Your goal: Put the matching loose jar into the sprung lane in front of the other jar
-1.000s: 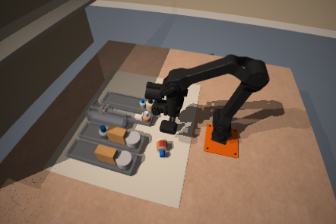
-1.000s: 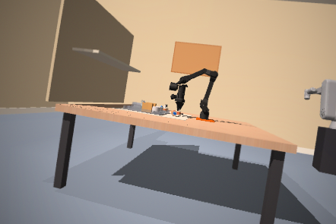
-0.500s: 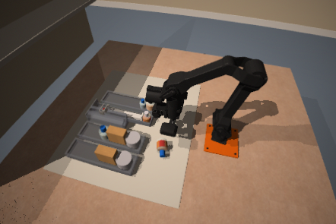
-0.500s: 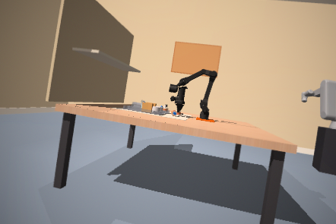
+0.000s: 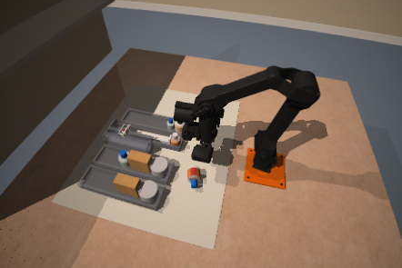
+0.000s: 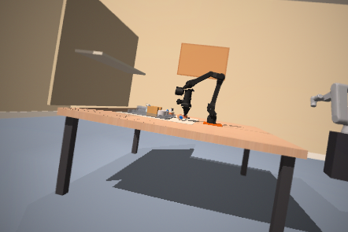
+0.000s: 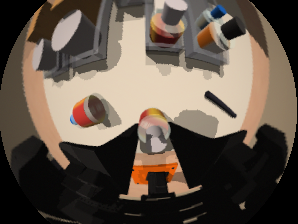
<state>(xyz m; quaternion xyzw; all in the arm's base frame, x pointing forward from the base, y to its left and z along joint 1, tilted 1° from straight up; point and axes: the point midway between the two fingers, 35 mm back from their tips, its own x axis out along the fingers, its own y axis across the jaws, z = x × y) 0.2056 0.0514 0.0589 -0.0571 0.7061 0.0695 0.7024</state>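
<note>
Right now the sprung lane is 270 mm ahead of my gripper tip, 50 mm to the left of it and 10 mm below it. From my gripper tip the other things lie so: thin black stick (40 mm ahead, 160 mm to the right, 20 mm below); then pusher plate (230 mm ahead, 50 mm to the left, 20 mm above).
</note>
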